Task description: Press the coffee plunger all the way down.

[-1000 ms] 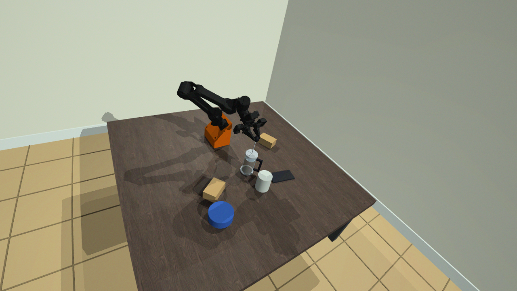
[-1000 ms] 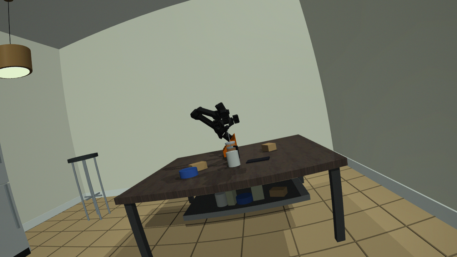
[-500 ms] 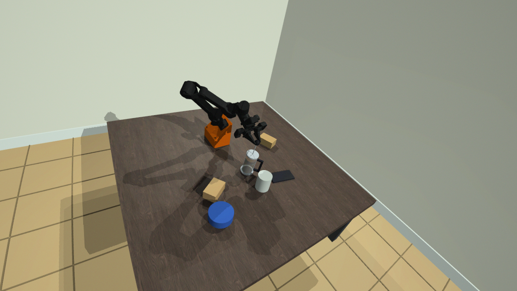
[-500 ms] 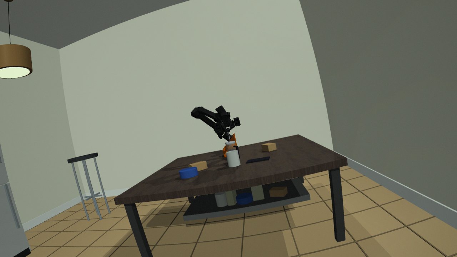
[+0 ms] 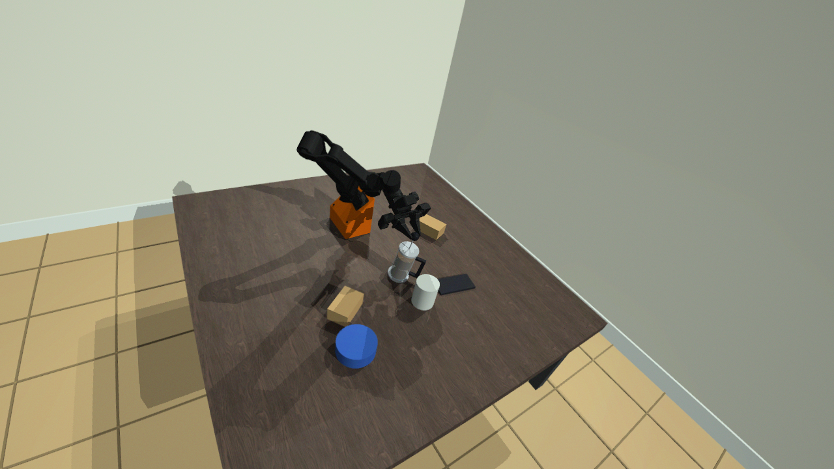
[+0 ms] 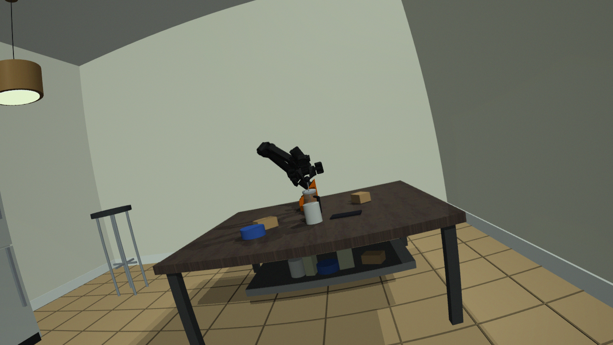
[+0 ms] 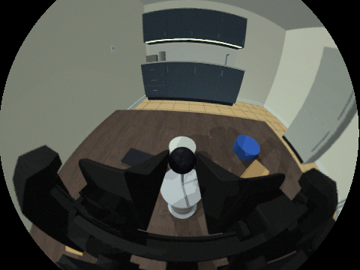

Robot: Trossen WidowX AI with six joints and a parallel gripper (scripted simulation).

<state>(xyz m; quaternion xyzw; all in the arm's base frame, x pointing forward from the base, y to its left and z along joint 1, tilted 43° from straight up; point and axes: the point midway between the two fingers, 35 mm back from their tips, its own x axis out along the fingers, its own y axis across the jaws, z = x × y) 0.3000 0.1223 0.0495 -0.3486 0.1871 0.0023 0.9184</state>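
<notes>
The glass coffee press is 100 mm below my gripper tip and 10 mm behind it. Also, from my gripper tip: black flat slab: 200 mm below, 170 mm to the left, 80 mm ahead.
</notes>
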